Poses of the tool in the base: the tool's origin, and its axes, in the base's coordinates. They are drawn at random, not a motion.
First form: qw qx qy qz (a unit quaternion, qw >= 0); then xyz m.
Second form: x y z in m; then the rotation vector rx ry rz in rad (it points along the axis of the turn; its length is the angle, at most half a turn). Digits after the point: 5 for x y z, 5 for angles.
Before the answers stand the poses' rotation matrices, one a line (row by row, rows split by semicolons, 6 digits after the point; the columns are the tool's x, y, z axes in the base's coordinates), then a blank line. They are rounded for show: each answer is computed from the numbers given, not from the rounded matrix.
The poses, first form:
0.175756 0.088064 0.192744 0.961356 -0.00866 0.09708 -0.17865
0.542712 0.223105 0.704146 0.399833 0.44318 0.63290 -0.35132
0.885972 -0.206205 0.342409 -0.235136 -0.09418 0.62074 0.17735
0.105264 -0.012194 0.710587 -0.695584 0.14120 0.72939 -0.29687
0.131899 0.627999 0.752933 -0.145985 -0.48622 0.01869 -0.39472
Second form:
-0.922709 -0.303980 0.237073; 0.371875 -0.863919 0.339635; 0.101570 0.401546 0.910189
-0.311376 -0.119791 0.942706; 0.748185 0.580716 0.320918; -0.585887 0.805245 -0.091195
0.654934 0.275435 0.703702; -0.557861 0.804381 0.204358; -0.509757 -0.526409 0.680471
-0.977542 0.129110 0.166562; -0.163770 0.032029 -0.985979; -0.132635 -0.991113 -0.010165
-0.176440 0.984193 0.015265; 0.907172 0.168611 -0.385499; -0.381979 -0.054169 -0.922582

-0.00866 0.09708 -0.17865 0.24943 0.54592 2.72288
0.44318 0.63290 -0.35132 0.52973 1.67189 0.94935
-0.09418 0.62074 0.17735 -0.42884 0.71210 -0.48900
0.14120 0.72939 -0.29687 -0.03594 2.09413 -2.04992
-0.48622 0.01869 -0.39472 1.82269 2.18530 -0.42370

